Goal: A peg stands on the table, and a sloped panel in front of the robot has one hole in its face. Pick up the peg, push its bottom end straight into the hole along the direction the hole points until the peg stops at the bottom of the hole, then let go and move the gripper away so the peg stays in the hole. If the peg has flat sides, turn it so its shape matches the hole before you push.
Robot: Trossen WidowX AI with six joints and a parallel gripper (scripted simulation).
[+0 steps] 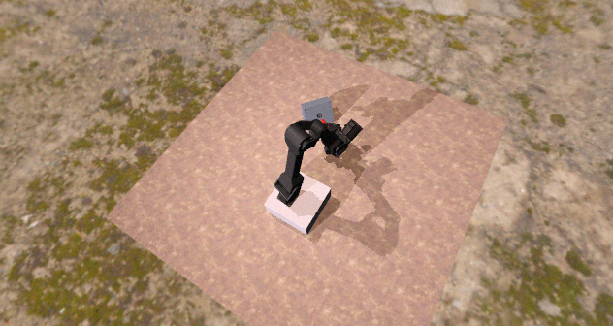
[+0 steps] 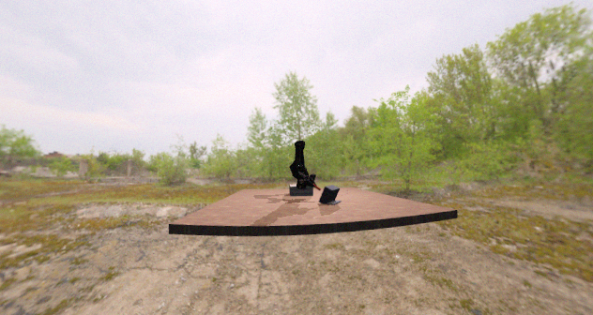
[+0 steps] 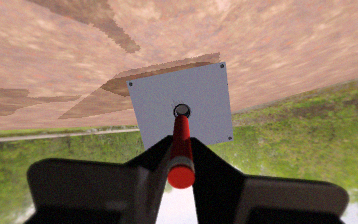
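My gripper tip is now 80 mm to the right of the grey sloped panel, 60 mm short of it and 50 mm above it. From my gripper tip the other things lie so: red round peg (10 mm to the right, 10 mm behind, 10 mm above).
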